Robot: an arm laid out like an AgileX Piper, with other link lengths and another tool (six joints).
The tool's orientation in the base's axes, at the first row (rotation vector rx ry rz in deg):
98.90, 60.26, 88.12
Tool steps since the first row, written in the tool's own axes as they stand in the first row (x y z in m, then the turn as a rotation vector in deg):
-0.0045, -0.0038, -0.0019, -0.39, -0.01, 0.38
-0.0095, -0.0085, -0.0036, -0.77, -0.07, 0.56
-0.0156, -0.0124, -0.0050, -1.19, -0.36, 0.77
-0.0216, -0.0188, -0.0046, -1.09, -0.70, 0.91
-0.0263, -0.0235, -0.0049, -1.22, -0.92, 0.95
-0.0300, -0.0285, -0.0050, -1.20, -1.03, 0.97
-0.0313, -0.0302, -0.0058, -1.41, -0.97, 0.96
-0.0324, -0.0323, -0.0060, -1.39, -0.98, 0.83
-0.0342, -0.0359, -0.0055, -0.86, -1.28, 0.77
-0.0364, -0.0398, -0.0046, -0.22, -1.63, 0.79
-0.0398, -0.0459, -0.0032, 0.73, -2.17, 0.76
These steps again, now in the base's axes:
-0.0026, -0.0020, -0.0052, 0.37, -0.30, -0.27
-0.0052, -0.0040, -0.0115, 0.53, -0.58, -0.54
-0.0073, -0.0074, -0.0177, 0.68, -0.78, -1.04
-0.0081, -0.0092, -0.0263, 0.76, -0.51, -1.29
-0.0093, -0.0109, -0.0326, 0.76, -0.50, -1.55
-0.0103, -0.0115, -0.0387, 0.76, -0.43, -1.64
-0.0114, -0.0118, -0.0407, 0.75, -0.64, -1.69
-0.0120, -0.0117, -0.0430, 0.63, -0.63, -1.67
-0.0122, -0.0113, -0.0470, 0.52, -0.03, -1.64
-0.0120, -0.0111, -0.0516, 0.50, 0.70, -1.61
-0.0117, -0.0108, -0.0587, 0.39, 1.79, -1.57

